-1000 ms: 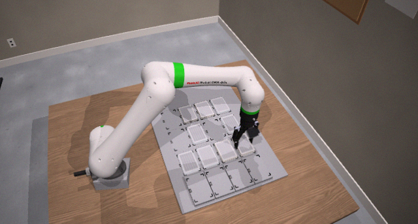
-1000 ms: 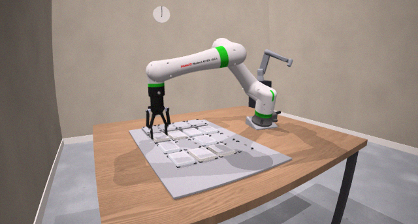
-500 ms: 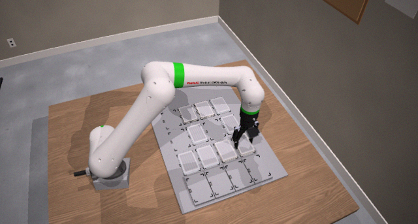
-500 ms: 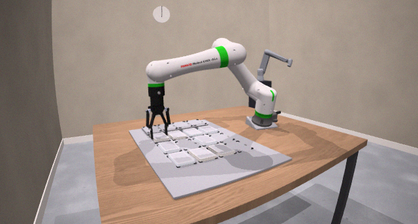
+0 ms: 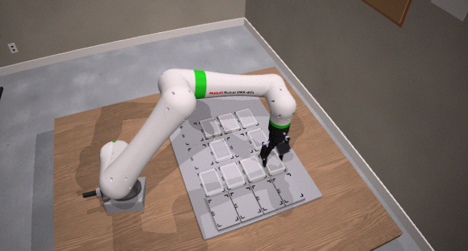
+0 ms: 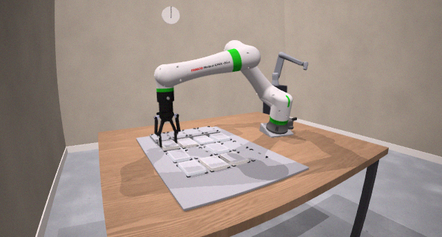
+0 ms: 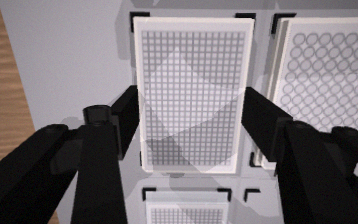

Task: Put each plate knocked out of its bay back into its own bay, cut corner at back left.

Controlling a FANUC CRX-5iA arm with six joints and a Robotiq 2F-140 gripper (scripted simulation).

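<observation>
The sealed 384-well plate lies 20 mm below my hand.
</observation>
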